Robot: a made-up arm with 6 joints.
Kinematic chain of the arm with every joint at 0, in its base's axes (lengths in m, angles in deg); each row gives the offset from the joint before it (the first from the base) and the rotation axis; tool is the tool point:
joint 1: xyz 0 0 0.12 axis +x
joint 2: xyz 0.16 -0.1 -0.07 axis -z
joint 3: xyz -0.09 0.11 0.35 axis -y
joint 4: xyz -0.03 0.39 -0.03 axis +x
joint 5: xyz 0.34 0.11 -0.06 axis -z
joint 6: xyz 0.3 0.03 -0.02 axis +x
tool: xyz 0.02 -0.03 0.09
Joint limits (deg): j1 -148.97..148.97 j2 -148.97..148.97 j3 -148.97..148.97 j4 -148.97..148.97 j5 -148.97..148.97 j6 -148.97..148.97
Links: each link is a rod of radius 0.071 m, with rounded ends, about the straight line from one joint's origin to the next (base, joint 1, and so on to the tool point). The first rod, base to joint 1, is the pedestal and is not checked.
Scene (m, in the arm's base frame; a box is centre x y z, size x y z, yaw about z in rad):
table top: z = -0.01
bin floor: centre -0.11 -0.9 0 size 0.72 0.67 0.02 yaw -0.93
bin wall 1: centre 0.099 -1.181 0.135 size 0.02 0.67 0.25 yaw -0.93
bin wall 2: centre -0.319 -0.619 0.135 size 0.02 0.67 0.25 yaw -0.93
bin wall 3: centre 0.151 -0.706 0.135 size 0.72 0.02 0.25 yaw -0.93
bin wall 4: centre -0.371 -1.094 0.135 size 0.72 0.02 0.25 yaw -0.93
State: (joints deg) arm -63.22 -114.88 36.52 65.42 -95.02 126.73
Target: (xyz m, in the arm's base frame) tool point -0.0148 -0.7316 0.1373
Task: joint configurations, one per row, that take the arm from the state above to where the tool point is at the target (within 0.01 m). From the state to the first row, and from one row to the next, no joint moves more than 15 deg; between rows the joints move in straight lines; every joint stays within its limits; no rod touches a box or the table.
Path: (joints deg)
1: -61.76 -118.54 22.99 60.65 -84.25 125.41
2: -60.29 -122.20 9.47 55.87 -73.47 124.08
3: -58.83 -125.86 -4.06 51.10 -62.70 122.76
4: -57.37 -129.51 -17.58 46.33 -51.93 121.44
5: -55.91 -133.17 -31.11 41.56 -41.16 120.12
6: -54.44 -136.83 -44.63 36.78 -30.38 118.79
7: -52.98 -140.49 -58.16 32.01 -19.61 117.47
8: -51.52 -144.15 -71.69 27.24 -8.84 116.15
9: -50.06 -147.81 -85.21 22.46 1.94 114.83
10: -40.23 -148.39 -82.02 20.89 6.51 113.13
11: -30.40 -148.97 -78.83 19.32 11.09 111.43

